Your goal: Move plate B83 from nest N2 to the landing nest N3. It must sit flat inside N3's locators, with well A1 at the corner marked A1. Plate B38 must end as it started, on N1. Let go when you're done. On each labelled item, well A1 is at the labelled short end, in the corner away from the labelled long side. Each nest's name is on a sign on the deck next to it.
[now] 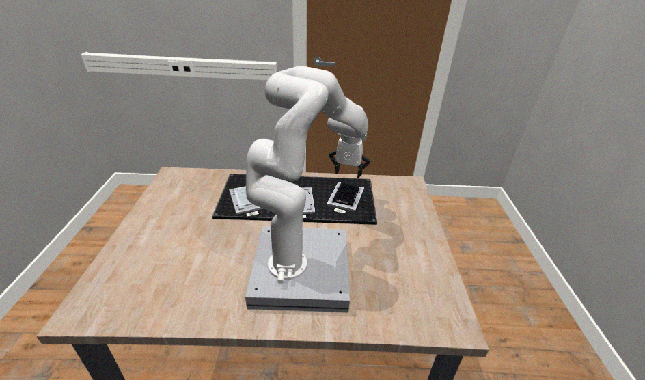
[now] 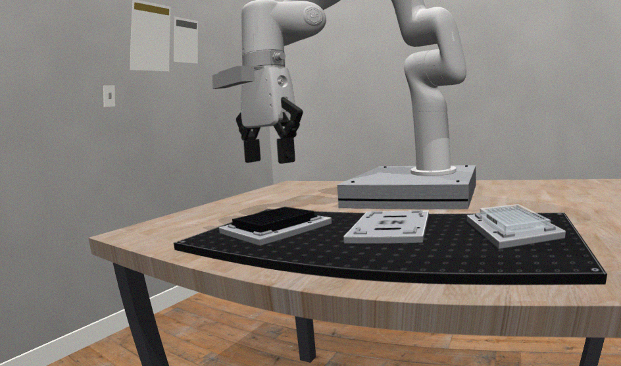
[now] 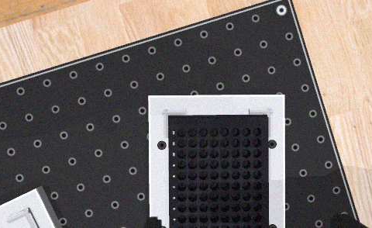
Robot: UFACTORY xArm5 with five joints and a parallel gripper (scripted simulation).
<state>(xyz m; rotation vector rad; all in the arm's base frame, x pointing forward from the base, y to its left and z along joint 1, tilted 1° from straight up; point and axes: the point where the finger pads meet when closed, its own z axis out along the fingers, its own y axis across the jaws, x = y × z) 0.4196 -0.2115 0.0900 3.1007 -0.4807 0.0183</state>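
The black well plate lies 110 mm below my hand. Round my hand: nest N2: 120 mm below; clear well plate: 420 mm to the left, 110 mm below, 40 mm behind; nest N3: 200 mm to the left, 120 mm below, 40 mm behind.
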